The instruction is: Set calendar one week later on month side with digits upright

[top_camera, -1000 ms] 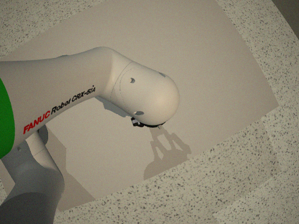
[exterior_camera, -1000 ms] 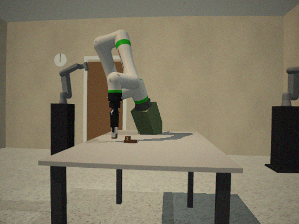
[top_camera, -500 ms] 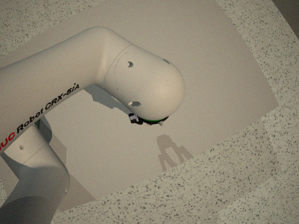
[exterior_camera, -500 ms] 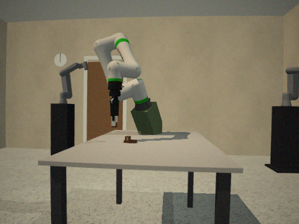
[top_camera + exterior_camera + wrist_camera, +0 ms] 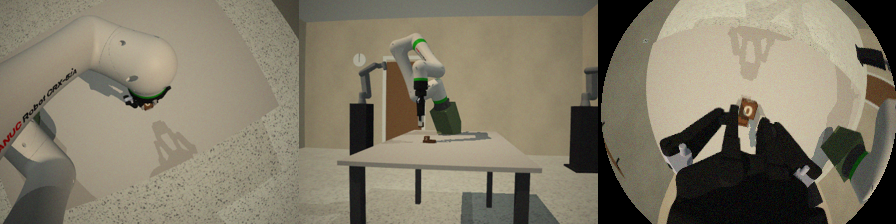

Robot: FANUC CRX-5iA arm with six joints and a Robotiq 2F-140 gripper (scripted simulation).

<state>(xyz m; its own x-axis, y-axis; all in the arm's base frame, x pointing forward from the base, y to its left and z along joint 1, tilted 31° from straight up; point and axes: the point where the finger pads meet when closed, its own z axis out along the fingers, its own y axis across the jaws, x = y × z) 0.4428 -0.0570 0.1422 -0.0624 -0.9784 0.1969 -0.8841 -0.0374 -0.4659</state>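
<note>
Now: the brown tray 60 mm to the left of my hand and 130 mm below it.
</note>
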